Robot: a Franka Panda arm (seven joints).
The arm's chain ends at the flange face. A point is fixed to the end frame.
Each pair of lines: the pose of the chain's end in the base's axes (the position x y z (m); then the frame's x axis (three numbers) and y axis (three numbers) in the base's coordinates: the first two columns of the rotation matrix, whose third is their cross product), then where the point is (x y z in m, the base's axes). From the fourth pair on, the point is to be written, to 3 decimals.
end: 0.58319, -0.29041, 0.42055, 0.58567, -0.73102, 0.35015, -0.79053, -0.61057, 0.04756
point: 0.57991 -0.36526 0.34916
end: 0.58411, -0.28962, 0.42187, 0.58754, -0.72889, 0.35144, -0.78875, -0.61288, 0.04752
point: 0.58112 -0.36456 0.35056
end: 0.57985, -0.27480, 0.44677, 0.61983, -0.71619, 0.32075, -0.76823, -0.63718, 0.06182
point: 0.57684 -0.34866 0.37434
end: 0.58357, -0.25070, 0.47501, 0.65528, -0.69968, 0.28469, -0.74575, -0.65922, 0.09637
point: 0.579 -0.324 0.402
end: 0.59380, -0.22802, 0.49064, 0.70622, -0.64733, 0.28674, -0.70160, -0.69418, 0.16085
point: 0.590 -0.305 0.422
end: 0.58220, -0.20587, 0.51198, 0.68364, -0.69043, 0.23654, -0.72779, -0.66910, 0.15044
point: 0.573 -0.280 0.440
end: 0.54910, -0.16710, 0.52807, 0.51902, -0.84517, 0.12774, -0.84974, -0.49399, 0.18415
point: 0.517 -0.231 0.453
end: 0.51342, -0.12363, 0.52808, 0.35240, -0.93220, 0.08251, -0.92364, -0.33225, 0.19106
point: 0.468 -0.177 0.452
